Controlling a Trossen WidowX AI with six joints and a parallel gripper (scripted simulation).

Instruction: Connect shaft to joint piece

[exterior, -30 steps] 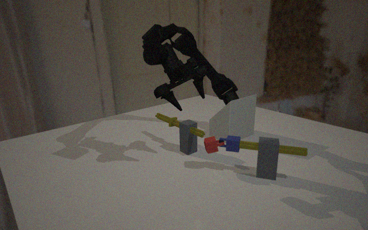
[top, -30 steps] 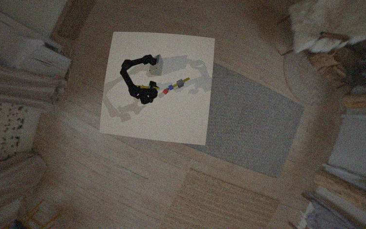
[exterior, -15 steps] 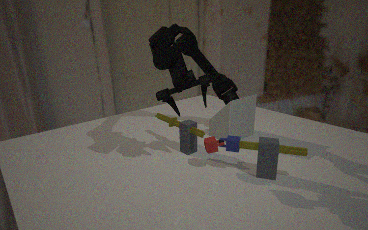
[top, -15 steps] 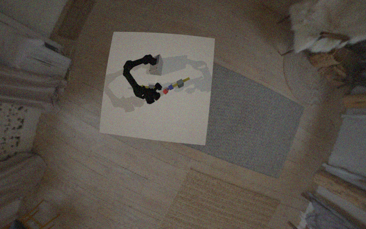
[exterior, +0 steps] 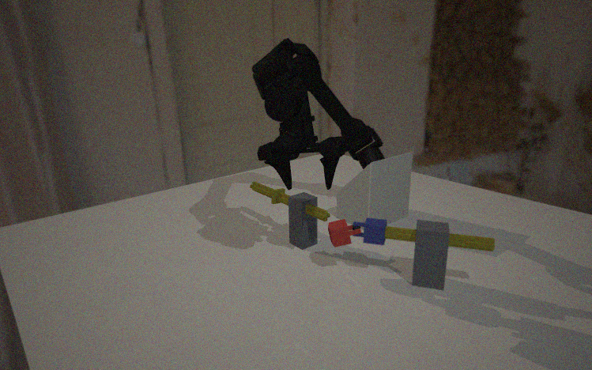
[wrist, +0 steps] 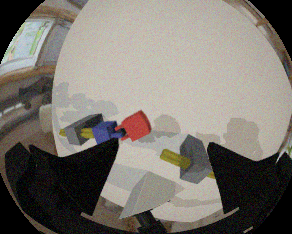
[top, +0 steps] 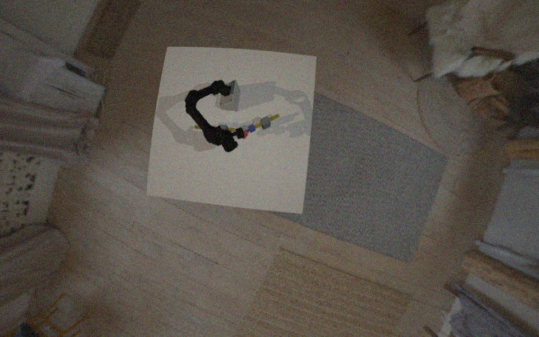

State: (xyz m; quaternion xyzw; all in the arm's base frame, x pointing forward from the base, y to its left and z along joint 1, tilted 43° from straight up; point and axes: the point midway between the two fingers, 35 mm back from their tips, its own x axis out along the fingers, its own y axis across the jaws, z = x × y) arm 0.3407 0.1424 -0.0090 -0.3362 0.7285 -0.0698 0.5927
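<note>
The red joint piece lies 100 mm below my gripper tip, 50 mm to the left of it and 50 mm behind it.
</note>
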